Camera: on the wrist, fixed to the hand. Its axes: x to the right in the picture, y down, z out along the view.
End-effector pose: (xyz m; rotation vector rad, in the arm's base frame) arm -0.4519 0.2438 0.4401 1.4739 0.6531 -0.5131
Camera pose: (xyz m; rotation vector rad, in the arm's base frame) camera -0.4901 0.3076 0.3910 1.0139 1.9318 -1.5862
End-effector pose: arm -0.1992 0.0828 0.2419 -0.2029 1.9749 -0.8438
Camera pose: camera -0.2702 0.0654 0.2929 -1.6081 1.6598 -2.0514
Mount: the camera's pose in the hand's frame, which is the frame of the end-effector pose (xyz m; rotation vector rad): 0.0103 -0.0590 -0.0660 0.2359 0.2405 -1.5046
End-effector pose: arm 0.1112 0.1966 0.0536 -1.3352 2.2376 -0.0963
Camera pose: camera 0.1233 0.1446 0.1250 -2.5749 0.8226 -1.0093
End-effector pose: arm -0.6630 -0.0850 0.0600 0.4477 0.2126 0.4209
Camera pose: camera -0.6525 -0.1041 -0.0264 0.3564 0.7537 -1.0422
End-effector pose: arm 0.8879 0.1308 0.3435 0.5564 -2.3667 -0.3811
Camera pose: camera 0.9419 0.0666 0.3736 2.2748 -1.3431 -0.5872
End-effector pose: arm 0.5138 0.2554 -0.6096 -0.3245 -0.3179 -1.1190
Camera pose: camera 0.4698 0.1964 -0.6599 0.3705 -0.4797 -2.5333
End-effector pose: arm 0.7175 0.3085 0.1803 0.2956 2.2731 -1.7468
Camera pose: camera 0.6839 0.3572 0.2470 0.9554 -1.4597 1.4881
